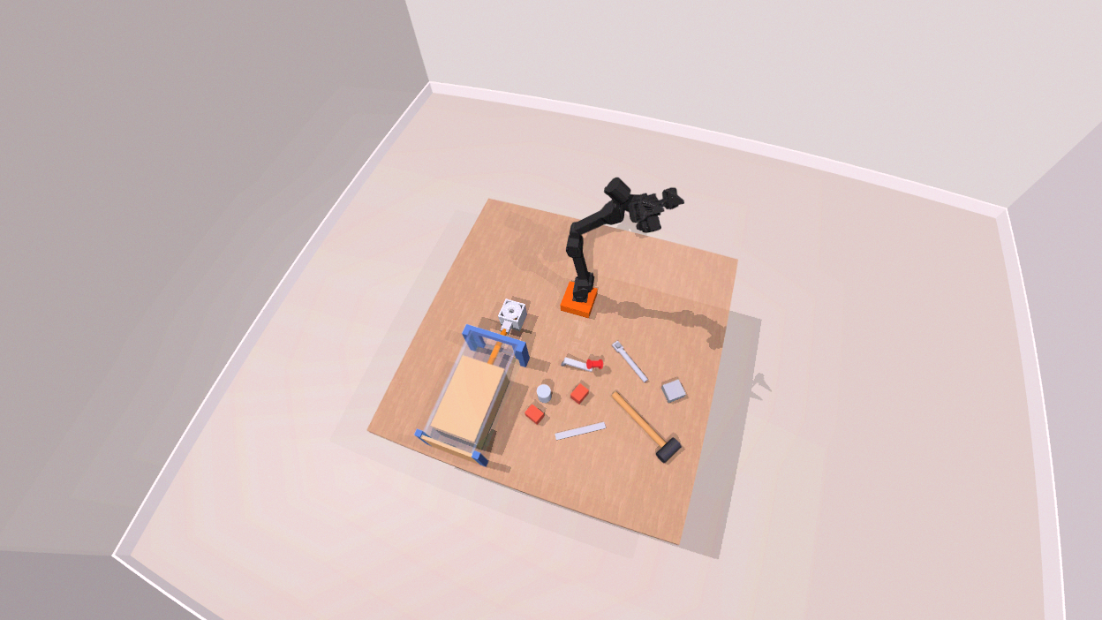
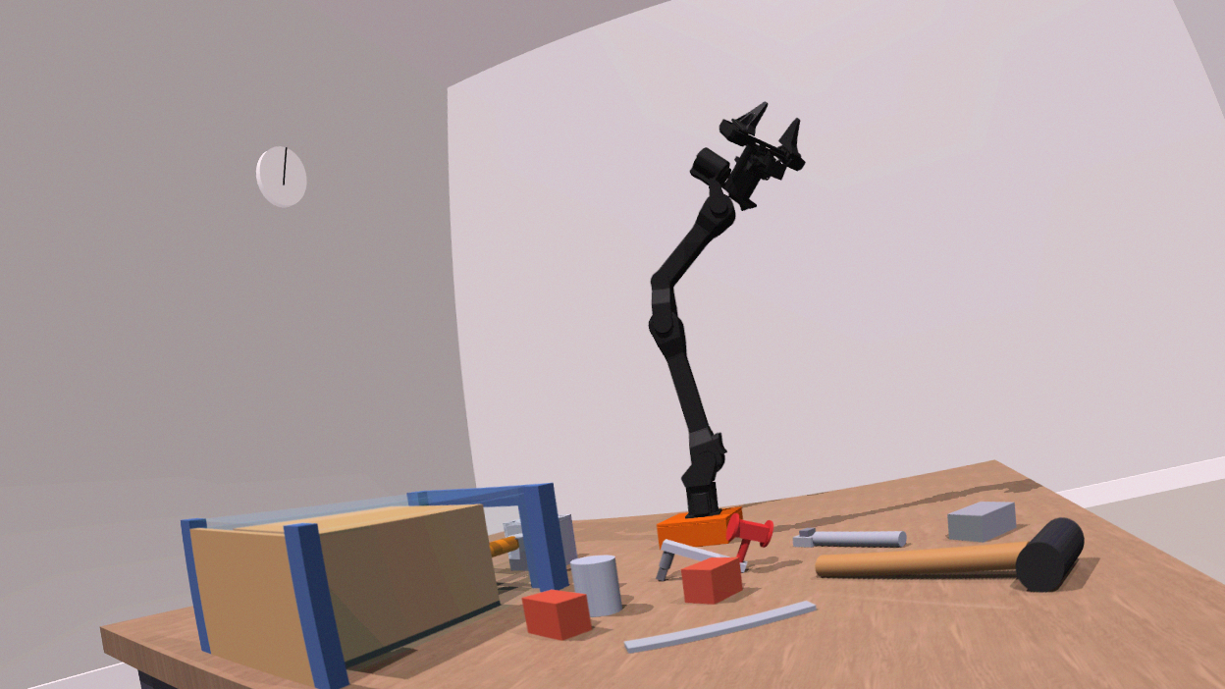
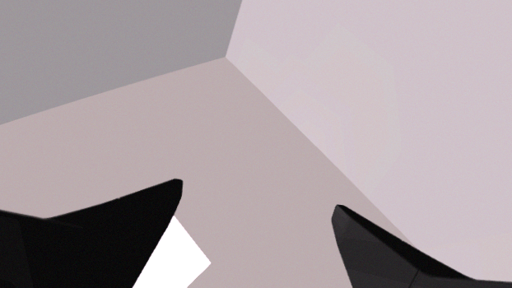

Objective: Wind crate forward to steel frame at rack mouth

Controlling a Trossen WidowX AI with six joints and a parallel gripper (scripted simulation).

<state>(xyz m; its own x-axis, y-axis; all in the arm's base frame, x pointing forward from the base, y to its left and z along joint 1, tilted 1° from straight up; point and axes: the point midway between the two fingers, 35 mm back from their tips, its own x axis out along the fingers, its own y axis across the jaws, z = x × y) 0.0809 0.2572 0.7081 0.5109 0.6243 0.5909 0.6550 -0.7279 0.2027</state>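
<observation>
Right now my gripper tip is 740 mm above the grey winch handle, 240 mm to the left of it and 230 mm short of it. Also, from my gripper tip: red knob: 730 mm below, 230 mm ahead, 190 mm to the right; grey block: 760 mm below, 290 mm ahead, 140 mm to the left; blue frame bar: 670 mm below, 590 mm to the right, 200 mm ahead.
</observation>
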